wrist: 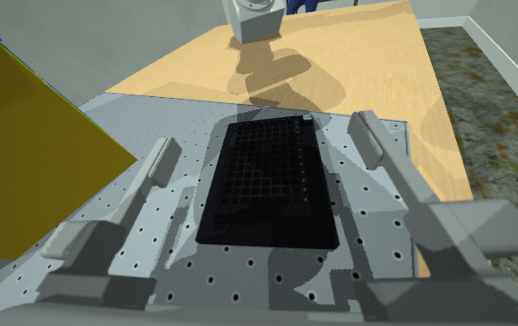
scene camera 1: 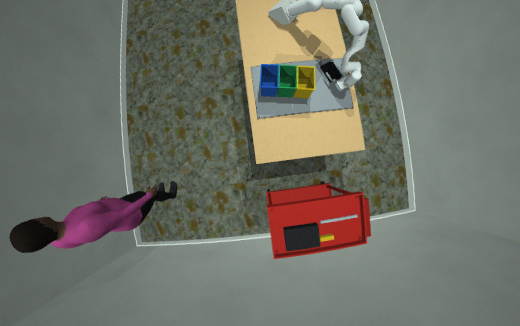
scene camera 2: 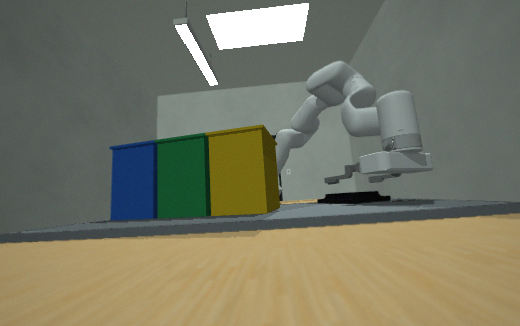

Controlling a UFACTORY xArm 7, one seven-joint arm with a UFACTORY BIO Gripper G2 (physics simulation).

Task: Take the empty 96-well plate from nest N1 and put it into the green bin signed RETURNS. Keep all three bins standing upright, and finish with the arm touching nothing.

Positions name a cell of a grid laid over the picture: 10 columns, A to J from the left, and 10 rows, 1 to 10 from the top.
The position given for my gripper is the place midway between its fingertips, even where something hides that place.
Note:
In view: my gripper (wrist: E5), a yellow bin (scene camera 2: E6), a green bin (scene camera 2: D6), a blue bin (scene camera 2: C6), a black 96-well plate (wrist: F6) and a black nest (wrist: F8).
The yellow bin shows as well in the wrist view (wrist: B5).

